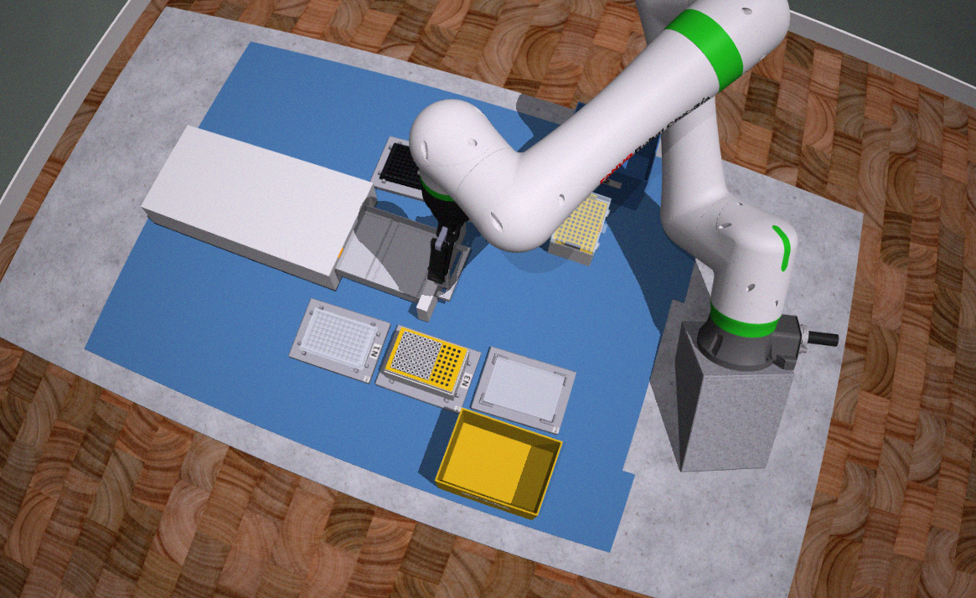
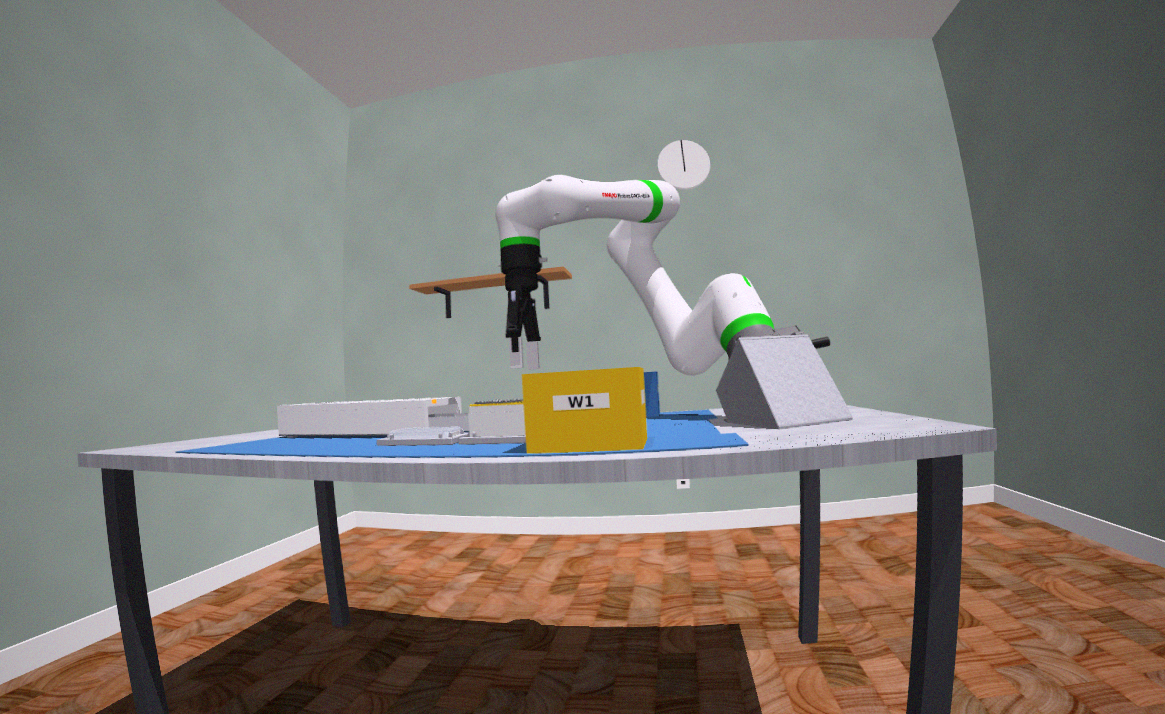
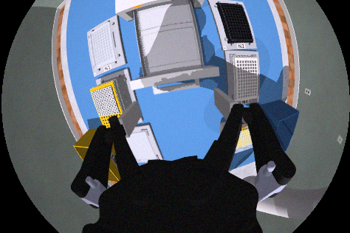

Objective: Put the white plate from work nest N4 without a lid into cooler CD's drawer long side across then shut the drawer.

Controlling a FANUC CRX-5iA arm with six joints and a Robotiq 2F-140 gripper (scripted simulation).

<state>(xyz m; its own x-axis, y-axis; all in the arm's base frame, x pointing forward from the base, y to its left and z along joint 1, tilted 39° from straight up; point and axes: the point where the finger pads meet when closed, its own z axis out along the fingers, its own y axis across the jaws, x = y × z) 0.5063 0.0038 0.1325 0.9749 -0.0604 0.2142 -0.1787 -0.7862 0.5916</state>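
Now: the white plate 4 cm behind my hand, 20 cm to the right of it and 14 cm below it. Also, from my hand: white lid (16 cm behind, 19 cm to the left, 14 cm below); then yellow tip rack (1 cm ahead, 17 cm to the left, 10 cm below); then N4 label (11 cm behind, 18 cm to the right, 15 cm below).
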